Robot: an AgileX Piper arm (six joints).
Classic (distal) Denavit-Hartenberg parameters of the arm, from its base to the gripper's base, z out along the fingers. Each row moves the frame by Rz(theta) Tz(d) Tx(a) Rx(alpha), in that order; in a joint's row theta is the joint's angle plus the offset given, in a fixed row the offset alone. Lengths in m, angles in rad.
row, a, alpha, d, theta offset
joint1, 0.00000, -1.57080, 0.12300, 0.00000
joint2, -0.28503, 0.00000, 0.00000, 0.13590
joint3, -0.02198, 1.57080, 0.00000, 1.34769
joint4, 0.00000, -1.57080, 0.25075, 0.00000
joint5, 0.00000, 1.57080, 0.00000, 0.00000
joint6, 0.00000, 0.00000, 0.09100, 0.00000
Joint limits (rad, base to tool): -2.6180..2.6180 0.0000..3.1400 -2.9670..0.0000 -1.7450..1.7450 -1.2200..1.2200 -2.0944..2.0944
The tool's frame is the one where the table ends.
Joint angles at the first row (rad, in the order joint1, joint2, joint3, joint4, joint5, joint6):
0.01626 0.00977 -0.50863 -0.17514 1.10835 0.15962
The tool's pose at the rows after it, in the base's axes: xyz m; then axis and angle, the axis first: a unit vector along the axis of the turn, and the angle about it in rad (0 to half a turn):
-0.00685, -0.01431, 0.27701, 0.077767, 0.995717, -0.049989, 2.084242
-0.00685, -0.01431, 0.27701, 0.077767, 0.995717, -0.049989, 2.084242
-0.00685, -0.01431, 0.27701, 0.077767, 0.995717, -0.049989, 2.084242
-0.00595, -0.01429, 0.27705, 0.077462, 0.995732, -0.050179, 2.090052
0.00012, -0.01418, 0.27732, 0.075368, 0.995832, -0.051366, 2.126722
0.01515, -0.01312, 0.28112, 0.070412, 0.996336, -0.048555, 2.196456
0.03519, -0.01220, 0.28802, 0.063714, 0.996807, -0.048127, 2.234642
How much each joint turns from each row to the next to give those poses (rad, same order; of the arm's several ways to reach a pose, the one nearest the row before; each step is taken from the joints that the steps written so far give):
0.00006 0.00000 0.00002 -0.00006 0.00000 0.00005
0.00000 0.00000 0.00000 0.00000 0.00000 0.00000
0.00000 0.00000 0.00000 0.00000 0.00000 0.00000
-0.00007 0.00584 -0.00001 0.00006 -0.00001 -0.00006
0.00003 0.03879 0.00000 -0.00003 -0.00190 0.00003
0.00007 0.09754 -0.01213 0.00881 -0.01578 0.00007
-0.00021 0.11299 -0.01976 0.00254 -0.05508 -0.00022

